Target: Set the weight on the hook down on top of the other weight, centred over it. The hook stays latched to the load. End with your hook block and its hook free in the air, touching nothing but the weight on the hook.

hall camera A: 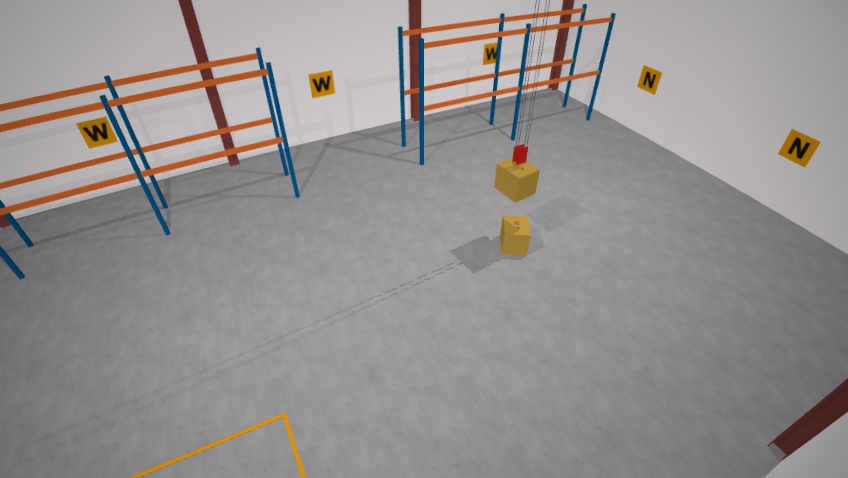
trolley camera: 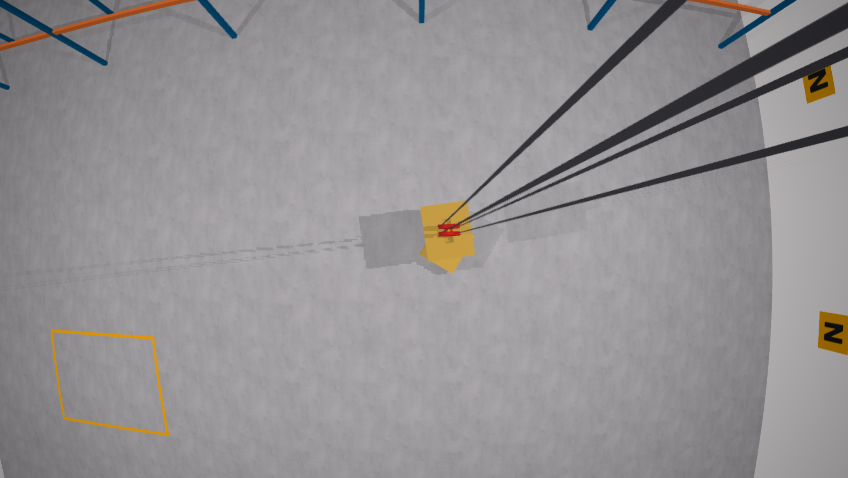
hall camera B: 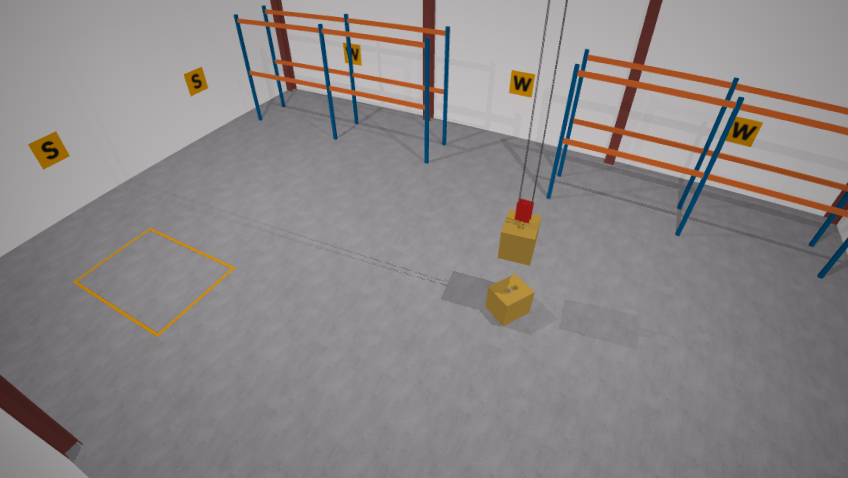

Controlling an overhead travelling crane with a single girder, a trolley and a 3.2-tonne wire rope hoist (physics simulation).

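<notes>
The yellow weight on the hook (hall camera A: 516, 185) (hall camera B: 517, 247) (trolley camera: 432, 214) hangs level in the air, with a visible gap above the other yellow weight (hall camera A: 515, 243) (hall camera B: 506, 305) (trolley camera: 452, 265). The lower weight stands on the floor, turned differently about the vertical. In the trolley view the hanging weight covers most of it; one corner sticks out at the lower edge and a sliver at the lower left. My hook (hall camera A: 518, 166) (hall camera B: 520, 224), under the red hook block (hall camera A: 520, 154) (hall camera B: 523, 210) (trolley camera: 448, 229), is latched to the hanging weight; the block hides it from above.
Blue and orange racks (hall camera A: 421, 100) (hall camera B: 426, 100) stand along the W wall, behind the weights. A yellow outlined square (hall camera B: 195, 301) (trolley camera: 57, 375) is marked on the floor, well away from both weights. Shadows lie on the floor around the lower weight.
</notes>
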